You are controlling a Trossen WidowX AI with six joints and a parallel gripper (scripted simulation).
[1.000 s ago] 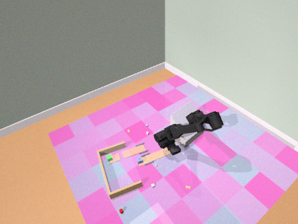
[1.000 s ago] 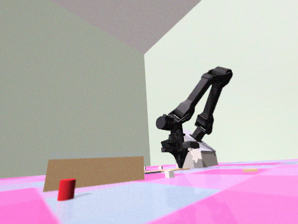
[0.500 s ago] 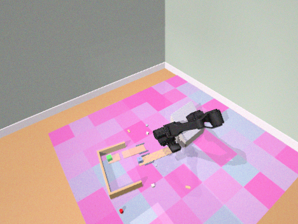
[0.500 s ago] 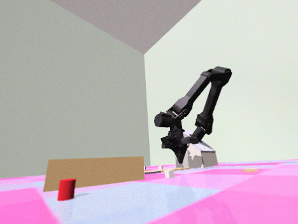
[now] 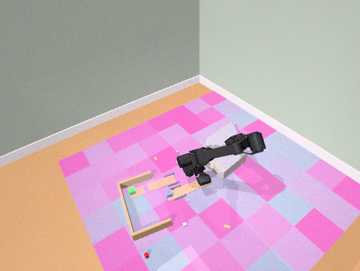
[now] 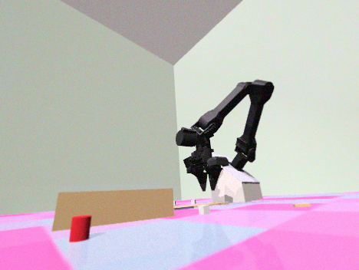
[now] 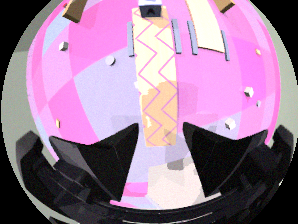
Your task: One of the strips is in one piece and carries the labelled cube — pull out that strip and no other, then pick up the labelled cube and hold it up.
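Now: the labelled cube 160 mm ahead of my gripper tip, 50 mm to the right of it and 30 mm below it.
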